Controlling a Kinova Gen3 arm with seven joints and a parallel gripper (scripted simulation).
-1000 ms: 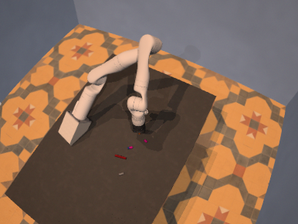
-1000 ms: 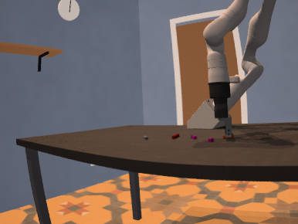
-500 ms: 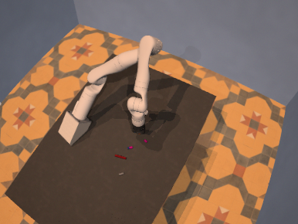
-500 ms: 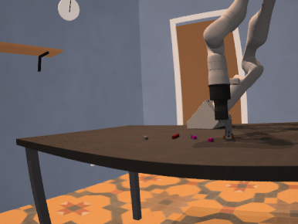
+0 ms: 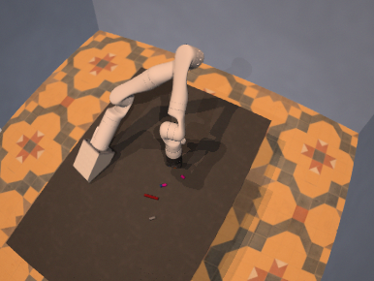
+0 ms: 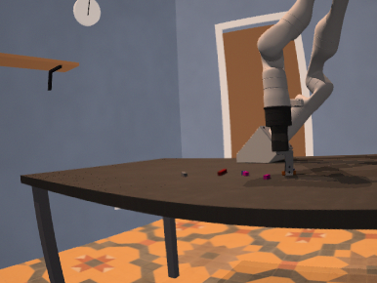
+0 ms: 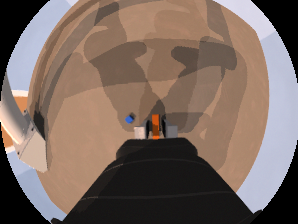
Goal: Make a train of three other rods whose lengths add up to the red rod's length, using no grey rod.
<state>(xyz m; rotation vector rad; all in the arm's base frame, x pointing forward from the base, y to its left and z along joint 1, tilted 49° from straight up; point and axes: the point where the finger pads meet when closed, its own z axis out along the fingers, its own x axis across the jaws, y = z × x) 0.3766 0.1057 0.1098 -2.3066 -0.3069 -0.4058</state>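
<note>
Now: the orange rod 10 mm below my hand. The rest, counted from my hand: red rod (10 mm behind, 220 mm to the right, 10 mm below); then grey rod (50 mm ahead, 310 mm to the right, 10 mm below).
</note>
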